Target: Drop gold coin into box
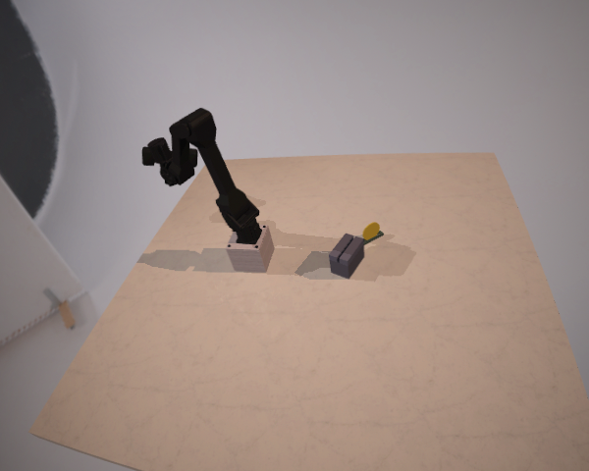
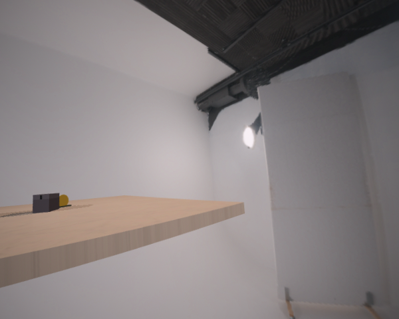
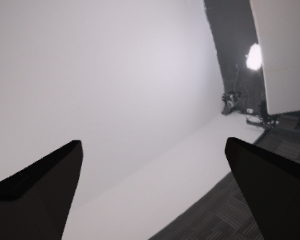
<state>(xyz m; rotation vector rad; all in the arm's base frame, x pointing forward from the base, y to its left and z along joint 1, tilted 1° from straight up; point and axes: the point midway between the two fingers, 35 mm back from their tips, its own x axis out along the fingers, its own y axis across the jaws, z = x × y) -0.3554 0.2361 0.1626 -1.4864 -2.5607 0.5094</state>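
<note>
Right now the gold coin is 72 cm ahead of my gripper tip, 24 cm below it and 13 cm to the right of it.
</note>
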